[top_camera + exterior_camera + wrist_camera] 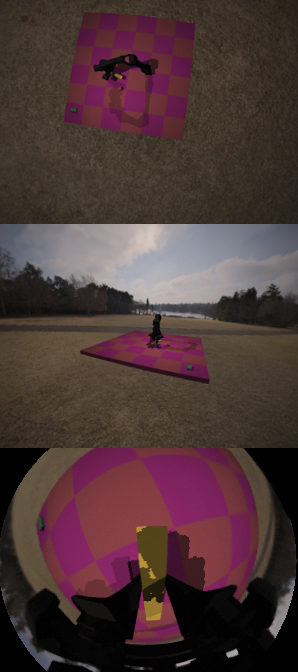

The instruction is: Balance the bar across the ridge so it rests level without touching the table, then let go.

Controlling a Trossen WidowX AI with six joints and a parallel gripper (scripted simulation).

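My gripper tip is now 30 mm past the yellow bar and 10 mm to the right of it. From my gripper tip the other things lie so: small red cube (100 mm behind, 140 mm to the left, 50 mm below); then green block (380 mm ahead, 420 mm to the left, 50 mm below).
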